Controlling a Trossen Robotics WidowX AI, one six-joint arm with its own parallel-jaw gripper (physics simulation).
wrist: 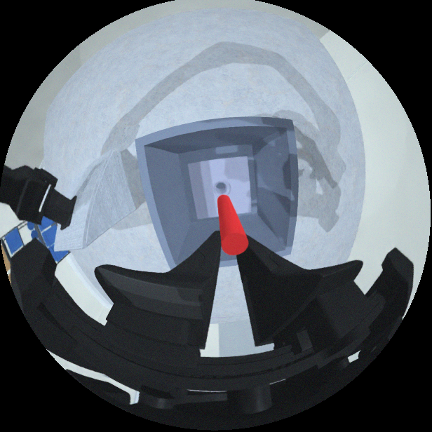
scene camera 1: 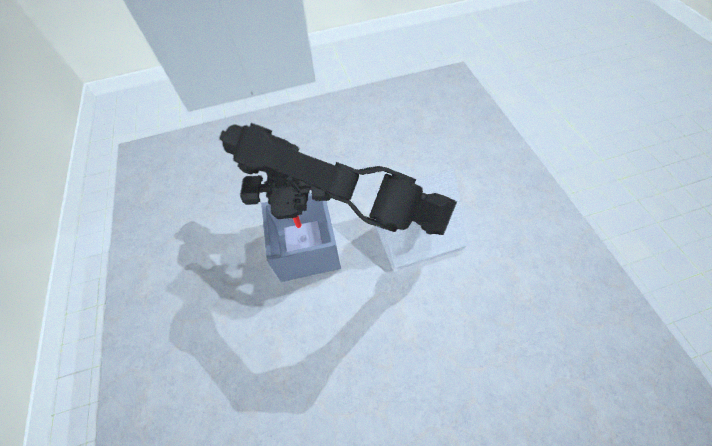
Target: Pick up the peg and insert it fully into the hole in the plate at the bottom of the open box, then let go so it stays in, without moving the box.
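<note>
The red peg [scene camera 1: 297, 222] [wrist: 232, 226] is held between the black fingertips, its free end pointing down toward the box floor. My gripper [wrist: 227, 236] is shut on the peg, above the open box; in the scene view its fingers are hidden behind the gripper body. The blue-grey open box [scene camera 1: 304, 266] [wrist: 167, 200] stands upright. The pale plate [scene camera 1: 312, 231] [wrist: 237, 175] lies at its bottom. The round hole [scene camera 1: 302, 239] [wrist: 221, 187] shows in the plate, and in the wrist view the peg's far end appears just below it. The height of the peg over the plate is hard to tell.
A white block [scene camera 1: 430, 252] [wrist: 107, 200] stands beside the box, under the arm's base. The grey mat [scene camera 1: 499, 341] lies under both. A grey panel [scene camera 1: 236, 47] stands at the back. The arm's shadow falls across the mat and box.
</note>
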